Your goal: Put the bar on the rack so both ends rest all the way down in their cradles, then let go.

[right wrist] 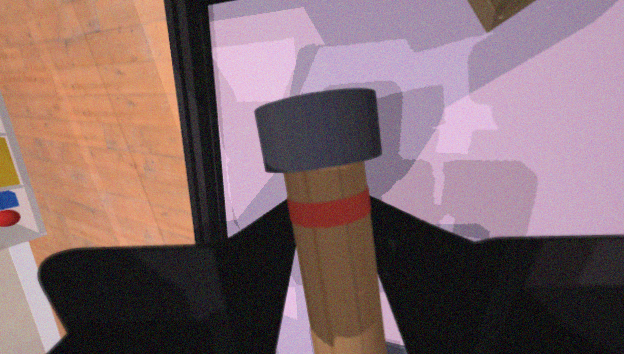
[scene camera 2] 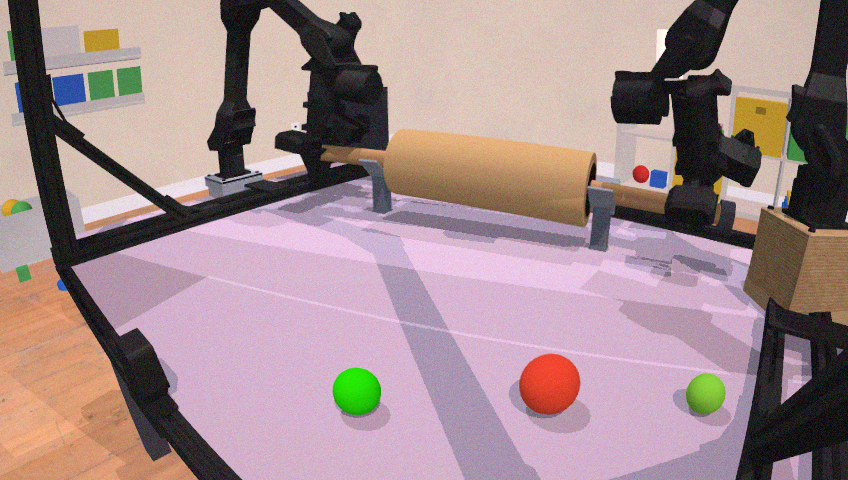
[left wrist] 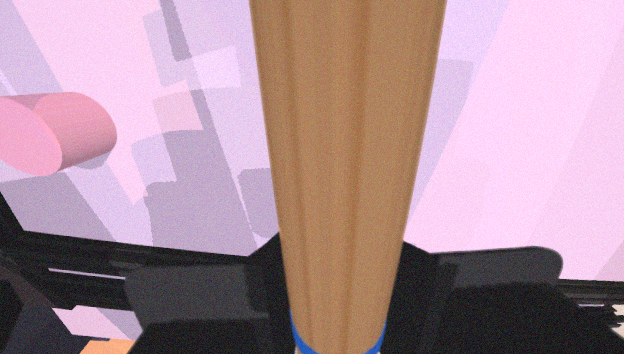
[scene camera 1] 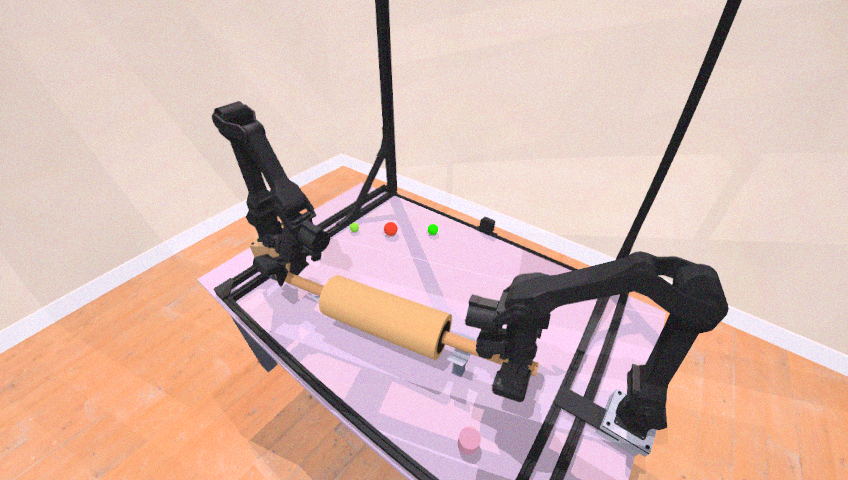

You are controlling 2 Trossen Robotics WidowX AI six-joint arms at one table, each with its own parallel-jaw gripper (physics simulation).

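Places are measured from the left arm's base along level axes (x up, y ahead, z left), in centimetres.
Pixels of known places: left gripper, fingertip midpoint: [scene camera 2: 318,180] [scene camera 1: 517,377]; right gripper, fingertip midpoint: [right wrist: 328,205] [scene camera 1: 285,284]; left arm's base, link origin: [scene camera 2: 232,174] [scene camera 1: 632,418]; right arm's base, link origin: [scene camera 2: 816,220].
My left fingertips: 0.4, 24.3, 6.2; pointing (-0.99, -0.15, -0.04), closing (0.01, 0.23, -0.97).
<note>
For each thing: its top centre in the pictures, then the offset to it from my left fingertips, as dx, dy, dz. "spot": a spot on its surface instead.
- post's cradle, top centre: [scene camera 1: 459,354] +5.2, +12.0, +6.1
- dark end cap, surface spot: [right wrist: 320,131] spot: +5.0, +66.5, +16.0
- pink cylinder, top centre: [left wrist: 19,139] [scene camera 1: 469,437] -0.9, +1.2, +16.8
- green ball, top centre: [scene camera 2: 354,372] [scene camera 1: 433,225] -0.8, +49.1, -32.8
- red ball, top centre: [scene camera 2: 553,359] [scene camera 1: 390,223] +0.2, +60.2, -23.2
- lime ball, top centre: [scene camera 2: 711,377] [scene camera 1: 353,223] -1.2, +71.5, -16.3
The wooden bar [left wrist: 345,150] [right wrist: 345,300] carries a thick tan roll [scene camera 1: 385,317] [scene camera 2: 487,177] and lies across the rack's two grey posts [scene camera 2: 382,193] [scene camera 2: 599,226]. One post's cradle [scene camera 1: 457,360] shows just below the bar in scene camera 1. In scene camera 2 the cradle tops overlap the bar; I cannot tell how deep either end sits. My left gripper [scene camera 1: 514,362] [scene camera 2: 315,153] [left wrist: 324,218] is shut on the bar near its blue band. My right gripper [scene camera 1: 280,272] [scene camera 2: 691,201] [right wrist: 328,205] is shut on the bar near its red band and dark end cap [right wrist: 320,131].
A pink cylinder [scene camera 1: 468,440] [left wrist: 87,130] stands near the front. A green ball [scene camera 1: 432,229] [scene camera 2: 356,391], a red ball [scene camera 1: 390,228] [scene camera 2: 549,384] and a lime ball [scene camera 1: 354,227] [scene camera 2: 705,393] lie across the table from it. A wooden block [scene camera 2: 824,267] is beneath the right arm's base.
</note>
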